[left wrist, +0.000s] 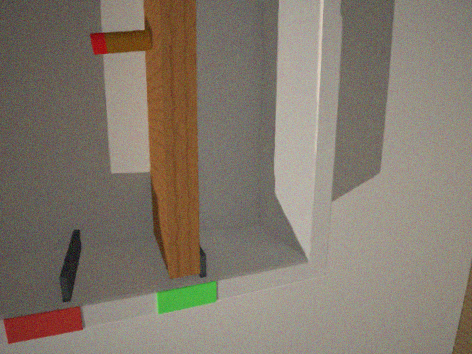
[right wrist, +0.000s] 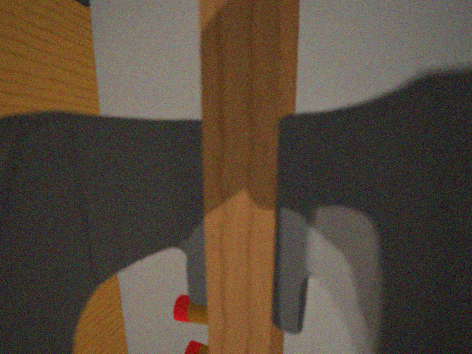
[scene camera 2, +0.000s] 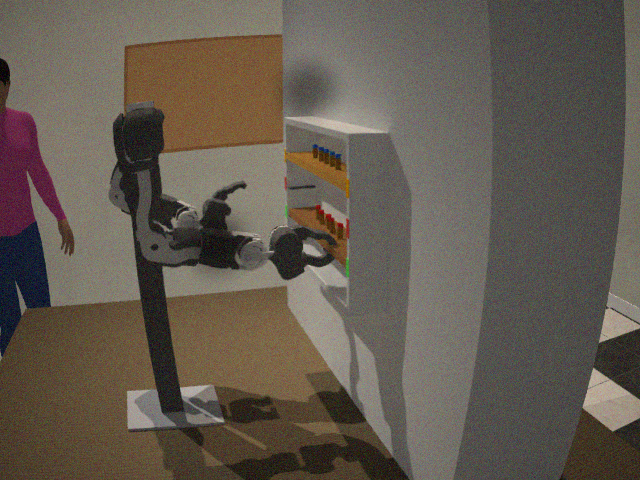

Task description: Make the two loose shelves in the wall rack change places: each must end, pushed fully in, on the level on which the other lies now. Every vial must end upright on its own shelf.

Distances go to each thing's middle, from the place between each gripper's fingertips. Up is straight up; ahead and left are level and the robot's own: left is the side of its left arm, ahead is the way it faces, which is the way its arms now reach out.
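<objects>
White ledge (scene camera 2: 364, 292): my right hand is 8 cm below it, 2 cm short of it and 10 cm to the right of it.
Relative to the same white ledge, my left hand is 160 mm to the left, 60 mm below and 160 mm short of it.
</objects>
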